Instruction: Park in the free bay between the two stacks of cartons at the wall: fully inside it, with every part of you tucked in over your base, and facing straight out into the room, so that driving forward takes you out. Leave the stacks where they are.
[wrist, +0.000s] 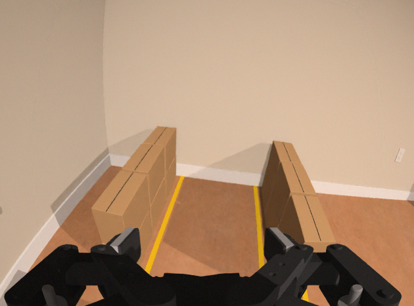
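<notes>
Two stacks of brown cartons stand against the back wall. The left stack (145, 172) runs out from the wall on the left, and the right stack (295, 192) on the right. Between them lies the bay (215, 220), a strip of brown floor with a yellow line (171, 207) along its left side and another yellow line (258, 215) along its right side. My gripper (201, 242) is open, with no object between its fingers. It points toward the wall, in front of the bay; its fingers hide the near ends of both stacks in part. My base does not show.
The back wall (225, 90) with its white baseboard (220, 175) closes the bay's far end. A side wall (50, 100) stands left of the left stack. An outlet (400, 155) is on the back wall at the right. Brown floor shows outside both stacks.
</notes>
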